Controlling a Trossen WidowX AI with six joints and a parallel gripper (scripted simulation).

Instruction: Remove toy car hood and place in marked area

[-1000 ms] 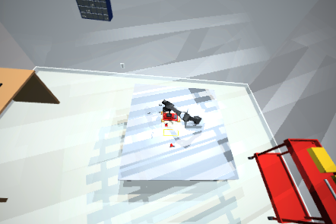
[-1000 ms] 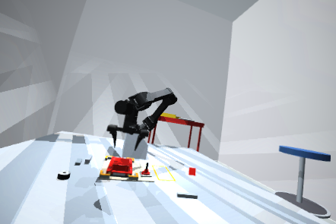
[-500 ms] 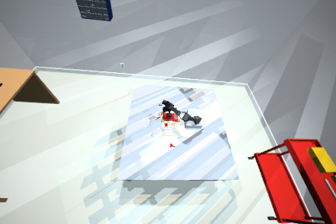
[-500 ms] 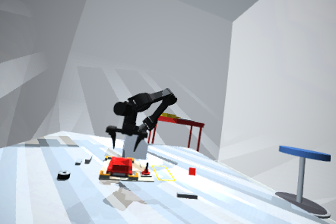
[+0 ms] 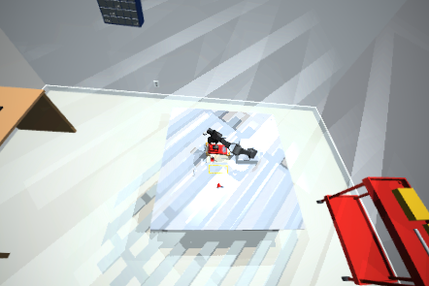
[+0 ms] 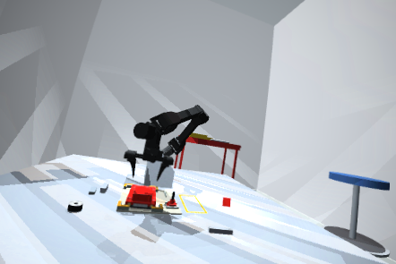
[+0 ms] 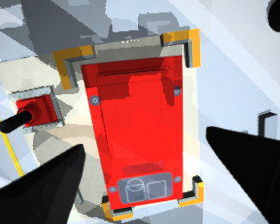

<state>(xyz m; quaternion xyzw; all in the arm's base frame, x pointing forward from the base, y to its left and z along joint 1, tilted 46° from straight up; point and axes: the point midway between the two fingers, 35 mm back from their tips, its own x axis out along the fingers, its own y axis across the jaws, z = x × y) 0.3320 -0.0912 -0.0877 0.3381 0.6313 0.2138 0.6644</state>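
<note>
Now: the red hood 5 cm below my gripper tip. Round my gripper tip: black wheel (21 cm to the right, 8 cm below, 7 cm ahead).
</note>
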